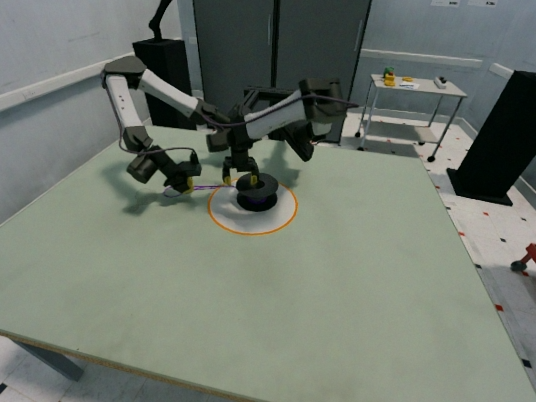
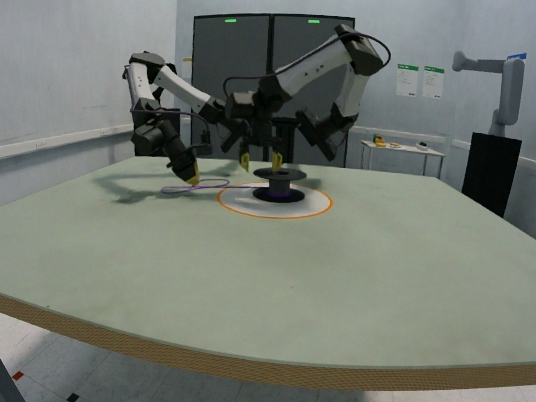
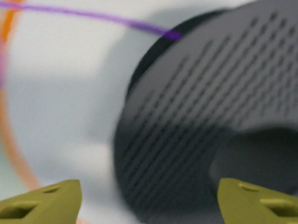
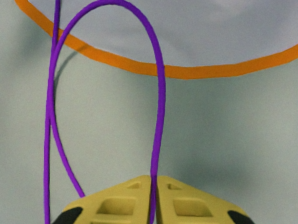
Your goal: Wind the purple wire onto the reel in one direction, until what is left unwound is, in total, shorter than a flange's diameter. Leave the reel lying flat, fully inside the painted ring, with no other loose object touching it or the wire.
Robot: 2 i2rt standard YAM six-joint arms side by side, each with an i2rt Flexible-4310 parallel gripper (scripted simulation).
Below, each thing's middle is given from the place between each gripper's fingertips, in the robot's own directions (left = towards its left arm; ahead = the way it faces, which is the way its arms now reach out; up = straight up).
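The black reel (image 2: 279,184) is 230 mm to the left of my right hand (image 2: 197,184) and 80 mm behind it.
My left hand (image 2: 260,171): 50 mm above the reel, 50 mm to the right of it, 30 mm past it.
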